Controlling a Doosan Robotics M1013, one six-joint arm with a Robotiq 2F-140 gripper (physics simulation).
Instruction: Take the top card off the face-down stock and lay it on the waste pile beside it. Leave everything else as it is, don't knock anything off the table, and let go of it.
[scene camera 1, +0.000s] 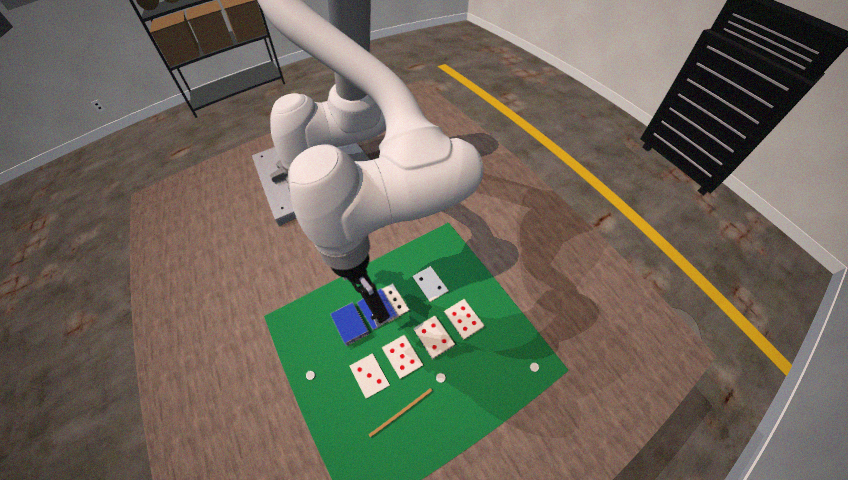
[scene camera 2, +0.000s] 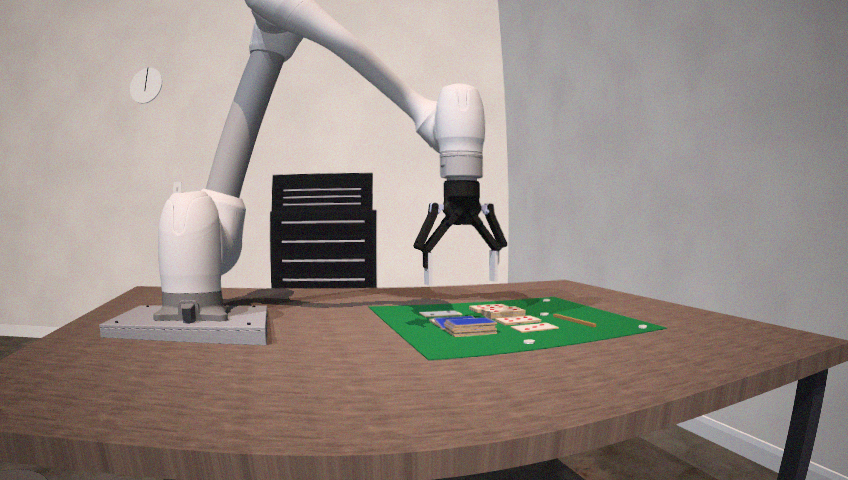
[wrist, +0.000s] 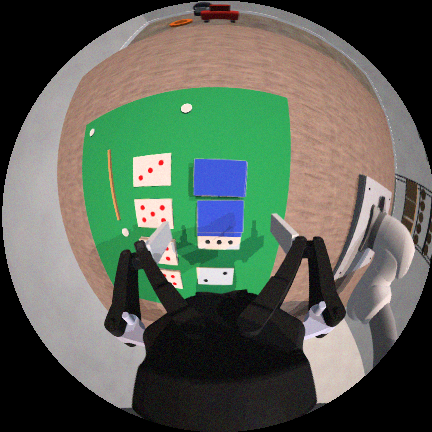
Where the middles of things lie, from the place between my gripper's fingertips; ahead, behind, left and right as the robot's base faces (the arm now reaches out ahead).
My gripper is now 90 mm above the blue-backed card (wrist: 212, 215) and 20 mm to the right of it. Also, from my hand: green mat (scene camera 1: 488, 379) 130 mm ahead, 110 mm below, 40 mm to the left.
